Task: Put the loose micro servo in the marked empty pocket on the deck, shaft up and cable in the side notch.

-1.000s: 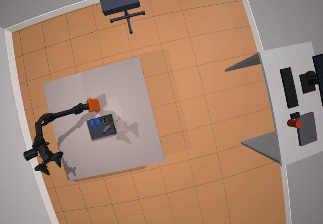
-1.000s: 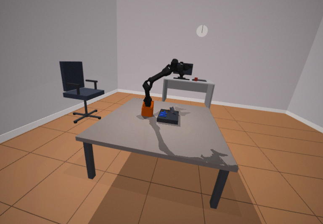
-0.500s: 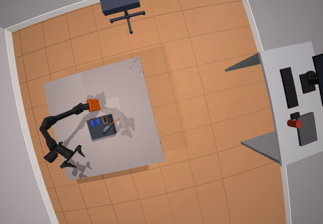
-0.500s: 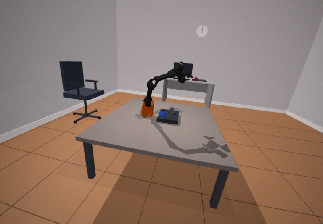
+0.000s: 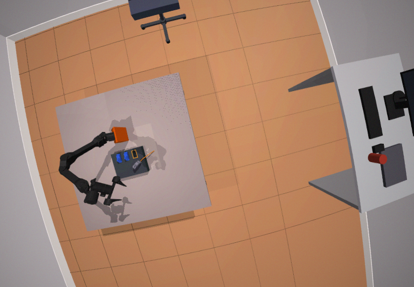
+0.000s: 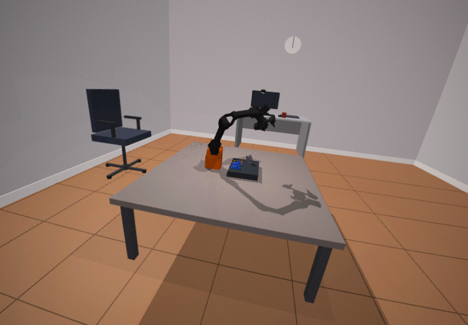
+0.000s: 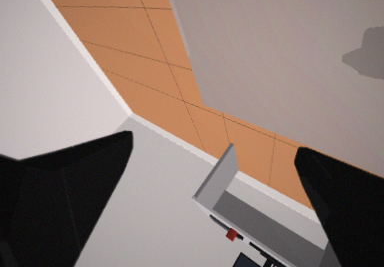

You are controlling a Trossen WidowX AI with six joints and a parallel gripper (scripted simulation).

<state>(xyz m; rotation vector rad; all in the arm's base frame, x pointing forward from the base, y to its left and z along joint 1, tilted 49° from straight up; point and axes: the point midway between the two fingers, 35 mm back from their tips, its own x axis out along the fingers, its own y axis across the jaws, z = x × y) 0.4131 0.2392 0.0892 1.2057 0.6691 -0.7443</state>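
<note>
The dark robot deck lies 130 mm behind my gripper tip, 90 mm to the right of it and 340 mm below it.
</note>
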